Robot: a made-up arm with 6 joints.
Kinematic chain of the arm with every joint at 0, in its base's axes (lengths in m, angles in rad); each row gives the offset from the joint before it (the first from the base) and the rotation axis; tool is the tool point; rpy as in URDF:
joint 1: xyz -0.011 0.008 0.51 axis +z
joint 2: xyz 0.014 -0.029 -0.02 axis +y
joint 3: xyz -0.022 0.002 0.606 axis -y
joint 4: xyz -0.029 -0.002 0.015 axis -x
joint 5: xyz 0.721 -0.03 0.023 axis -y
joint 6: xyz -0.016 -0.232 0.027 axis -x
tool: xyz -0.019 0.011 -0.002 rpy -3.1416 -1.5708 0
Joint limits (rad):
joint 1: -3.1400..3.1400
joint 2: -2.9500..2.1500
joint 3: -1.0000..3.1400
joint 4: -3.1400..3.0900
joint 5: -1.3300..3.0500
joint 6: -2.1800..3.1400
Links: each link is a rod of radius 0.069 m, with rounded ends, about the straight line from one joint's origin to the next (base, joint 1, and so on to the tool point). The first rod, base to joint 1, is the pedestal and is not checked.
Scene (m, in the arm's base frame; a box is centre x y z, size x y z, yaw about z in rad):
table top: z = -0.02
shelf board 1: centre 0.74 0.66 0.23 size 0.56 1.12 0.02 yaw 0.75
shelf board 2: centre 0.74 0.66 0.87 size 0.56 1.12 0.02 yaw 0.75
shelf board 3: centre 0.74 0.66 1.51 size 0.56 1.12 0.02 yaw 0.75
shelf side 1: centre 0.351 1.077 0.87 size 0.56 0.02 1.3 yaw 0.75
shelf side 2: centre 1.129 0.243 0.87 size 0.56 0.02 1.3 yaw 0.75
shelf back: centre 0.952 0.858 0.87 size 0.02 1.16 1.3 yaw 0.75
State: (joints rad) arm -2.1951 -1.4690 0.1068 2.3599 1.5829 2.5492
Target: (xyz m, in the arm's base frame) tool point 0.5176 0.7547 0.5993
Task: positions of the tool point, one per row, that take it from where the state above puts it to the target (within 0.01 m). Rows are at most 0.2 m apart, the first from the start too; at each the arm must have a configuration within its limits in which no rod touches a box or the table.
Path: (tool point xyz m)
1: 0.4482 0.4653 1.2231
2: 0.3323 0.3354 1.1985
3: 0.2091 0.2522 1.2433
4: 0.1640 0.1410 1.2490
5: 0.1945 0.0471 1.2181
6: 0.2753 0.0069 1.1549
7: 0.3673 0.0370 1.0656
8: 0.4296 0.1308 0.9573
9: 0.4311 0.2620 0.8380
10: 0.3599 0.3922 0.7160
11: 0.2257 0.4828 0.5993
12: 0.3315 0.5741 0.6175
13: 0.4297 0.6657 0.6172
14: 0.5176 0.7547 0.5993

